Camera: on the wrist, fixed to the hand. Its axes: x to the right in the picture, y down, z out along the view.
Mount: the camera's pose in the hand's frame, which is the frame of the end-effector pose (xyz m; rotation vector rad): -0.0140 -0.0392 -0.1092 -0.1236 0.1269 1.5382
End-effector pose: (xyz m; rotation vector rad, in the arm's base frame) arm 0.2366 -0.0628 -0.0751 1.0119 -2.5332 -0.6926
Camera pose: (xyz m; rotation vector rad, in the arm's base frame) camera 0.3183 -0.1121 -0.0076 -0.9256 -2.2175 -0.2317
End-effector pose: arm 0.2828 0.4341 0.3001 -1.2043 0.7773 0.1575
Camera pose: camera 0.2424 0.3271 0.3240 -0.4805 1.6831 1.3973
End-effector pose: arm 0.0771 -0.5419 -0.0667 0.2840 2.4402 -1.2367
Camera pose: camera 0.0489 -0.4770 0.0263 1.7480 1.4859 -0.3186
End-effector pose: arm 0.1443 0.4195 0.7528 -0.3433 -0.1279 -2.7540
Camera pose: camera 0.1186 0.4463 0.6420 -0.1555 0.2503 -1.2455
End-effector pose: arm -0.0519 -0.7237 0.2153 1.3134 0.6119 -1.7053
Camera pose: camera -0.0291 -0.6123 0.1885 1.2066 -0.2732 -0.3061
